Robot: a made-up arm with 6 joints.
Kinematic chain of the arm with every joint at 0, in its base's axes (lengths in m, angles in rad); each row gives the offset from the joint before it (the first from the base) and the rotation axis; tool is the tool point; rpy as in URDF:
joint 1: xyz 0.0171 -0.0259 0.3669 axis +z
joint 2: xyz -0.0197 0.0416 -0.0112 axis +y
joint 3: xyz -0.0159 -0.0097 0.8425 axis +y
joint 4: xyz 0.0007 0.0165 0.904 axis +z
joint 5: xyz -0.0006 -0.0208 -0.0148 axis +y
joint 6: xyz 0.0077 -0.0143 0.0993 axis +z
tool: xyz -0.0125 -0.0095 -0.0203 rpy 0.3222 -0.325 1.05
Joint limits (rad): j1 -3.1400..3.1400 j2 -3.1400..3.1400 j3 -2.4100..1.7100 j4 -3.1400..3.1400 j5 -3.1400..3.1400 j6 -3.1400..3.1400
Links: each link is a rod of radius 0.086 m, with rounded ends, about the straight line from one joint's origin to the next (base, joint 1, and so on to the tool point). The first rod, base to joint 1, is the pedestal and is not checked.
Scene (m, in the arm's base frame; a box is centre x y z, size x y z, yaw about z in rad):
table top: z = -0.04
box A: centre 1.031 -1.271 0.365 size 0.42 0.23 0.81 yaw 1
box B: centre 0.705 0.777 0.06 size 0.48 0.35 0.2 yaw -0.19
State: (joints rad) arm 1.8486 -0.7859 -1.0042 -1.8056 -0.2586 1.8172
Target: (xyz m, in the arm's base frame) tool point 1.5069 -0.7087 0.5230
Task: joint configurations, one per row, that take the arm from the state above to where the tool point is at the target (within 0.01 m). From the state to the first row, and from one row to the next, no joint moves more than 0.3 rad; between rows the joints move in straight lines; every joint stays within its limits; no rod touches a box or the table.
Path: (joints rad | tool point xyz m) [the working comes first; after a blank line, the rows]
Joints at the target: 2.7461 -0.9538 -0.8939 -1.7829 -0.2191 1.8255
Straight joint move there: touches box A.

1: 1.9727 -0.7067 -0.8968 -1.5535 -0.3636 1.7322 | 0.5683 -1.4722 0.9090
2: 2.0967 -0.6275 -0.7893 -1.3014 -0.4686 1.6471 | 0.7179 -1.3434 1.1276
3: 2.2208 -0.5483 -0.6819 -1.0493 -0.5736 1.5621 | 0.8248 -1.1708 1.3367
4: 2.3448 -0.4691 -0.5744 -0.7973 -0.6786 1.4771 | 0.8789 -0.9670 1.5313
5: 2.4689 -0.3899 -0.4670 -0.5452 -0.7836 1.3920 | 0.8733 -0.7466 1.7063
6: 2.5243 -0.5027 -0.5523 -0.7927 -0.6707 1.4787 | 1.0577 -0.8147 1.5082
7: 2.5797 -0.6155 -0.6377 -1.0402 -0.5578 1.5654 | 1.2211 -0.8410 1.2841
8: 2.6352 -0.7282 -0.7231 -1.2878 -0.4449 1.6521 | 1.3553 -0.8285 1.0404
9: 2.6906 -0.8410 -0.8085 -1.5353 -0.3320 1.7388 | 1.4528 -0.7823 0.7840
10: 2.7461 -0.9538 -0.8939 -1.7829 -0.2191 1.8255 | 1.5069 -0.7087 0.5230

